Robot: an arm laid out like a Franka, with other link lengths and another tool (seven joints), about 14 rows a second.
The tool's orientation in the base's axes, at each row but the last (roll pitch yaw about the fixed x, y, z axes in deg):
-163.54 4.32 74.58
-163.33 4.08 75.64
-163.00 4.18 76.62
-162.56 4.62 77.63
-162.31 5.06 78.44
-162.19 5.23 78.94
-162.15 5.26 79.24
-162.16 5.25 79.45
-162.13 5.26 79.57
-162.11 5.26 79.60
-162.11 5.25 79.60
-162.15 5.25 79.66
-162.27 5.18 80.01
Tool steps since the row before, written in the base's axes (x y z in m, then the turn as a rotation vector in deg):
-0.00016 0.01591 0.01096 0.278 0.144 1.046
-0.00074 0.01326 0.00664 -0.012 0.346 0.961
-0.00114 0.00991 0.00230 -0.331 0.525 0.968
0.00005 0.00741 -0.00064 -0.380 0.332 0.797
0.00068 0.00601 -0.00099 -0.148 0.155 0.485
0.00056 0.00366 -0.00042 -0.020 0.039 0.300
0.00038 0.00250 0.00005 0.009 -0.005 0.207
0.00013 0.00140 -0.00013 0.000 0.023 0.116
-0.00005 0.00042 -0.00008 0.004 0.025 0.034
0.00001 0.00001 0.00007 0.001 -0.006 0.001
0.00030 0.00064 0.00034 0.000 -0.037 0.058
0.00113 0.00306 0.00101 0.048 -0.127 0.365
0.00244 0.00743 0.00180 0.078 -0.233 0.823
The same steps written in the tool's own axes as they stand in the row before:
0.01443 -0.00763 -0.01034 0.133 -0.080 -1.081
0.01216 -0.00600 -0.00606 0.263 -0.375 -0.913
0.00918 -0.00412 -0.00185 0.362 -0.716 -0.824
0.00728 -0.00145 0.00051 0.178 -0.666 -0.644
0.00609 -0.00037 0.00060 0.079 -0.318 -0.417
0.00372 -0.00012 0.00012 0.007 -0.118 -0.279
0.00251 -0.00018 -0.00024 -0.022 -0.054 -0.199
0.00141 -0.00012 0.00004 0.012 -0.040 -0.111
0.00041 -0.00011 0.00008 0.022 -0.012 -0.034
0.00001 -0.00001 -0.00007 -0.006 0.002 -0.001
0.00065 0.00005 -0.00044 -0.042 -0.010 -0.054
0.00311 0.00014 -0.00141 -0.149 -0.042 -0.357
0.00755 0.00030 -0.00271 -0.289 -0.132 -0.798

